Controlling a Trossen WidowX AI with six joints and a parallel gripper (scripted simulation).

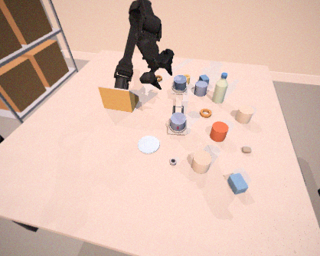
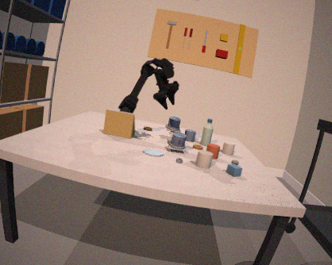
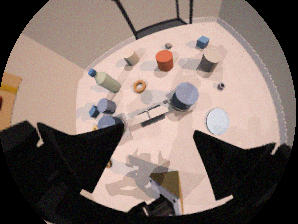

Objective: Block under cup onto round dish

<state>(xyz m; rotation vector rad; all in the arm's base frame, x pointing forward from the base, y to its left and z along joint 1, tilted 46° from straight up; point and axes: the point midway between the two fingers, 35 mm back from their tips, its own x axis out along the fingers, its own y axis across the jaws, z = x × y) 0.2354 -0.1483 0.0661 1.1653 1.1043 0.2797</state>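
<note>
Right now my gripper tip is 7 cm short of the teal block, 8 cm to the left of it and 17 cm above it. Also, from my gripper tip: round pale dish: 4 cm behind, 19 cm to the right, 21 cm below; then orange-red cylinder: 28 cm ahead, 7 cm to the right, 18 cm below; then nut: 8 cm ahead, 27 cm to the right, 21 cm below.
</note>
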